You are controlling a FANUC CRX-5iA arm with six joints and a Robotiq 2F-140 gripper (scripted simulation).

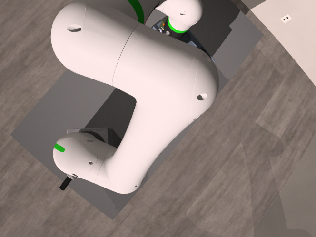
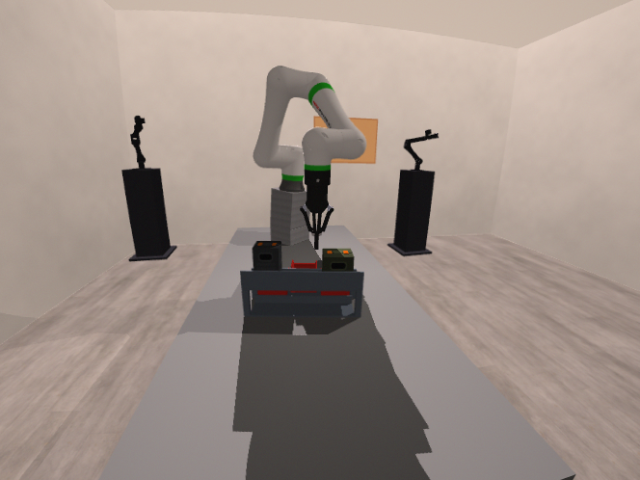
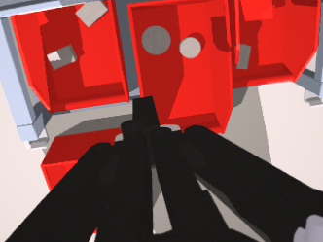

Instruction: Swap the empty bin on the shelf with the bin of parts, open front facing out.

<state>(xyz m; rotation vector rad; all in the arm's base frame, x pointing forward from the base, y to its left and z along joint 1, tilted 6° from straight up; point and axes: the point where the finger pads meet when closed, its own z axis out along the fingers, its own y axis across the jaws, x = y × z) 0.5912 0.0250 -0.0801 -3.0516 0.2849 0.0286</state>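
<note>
My gripper is now 12 cm above the grey shelf, 7 cm short of it and 6 cm to the left of it. Also, from my hand: grey disc 17 cm below, 3 cm to the right, 3 cm ahead; grey part 17 cm below, 9 cm ahead, 3 cm to the left.
</note>
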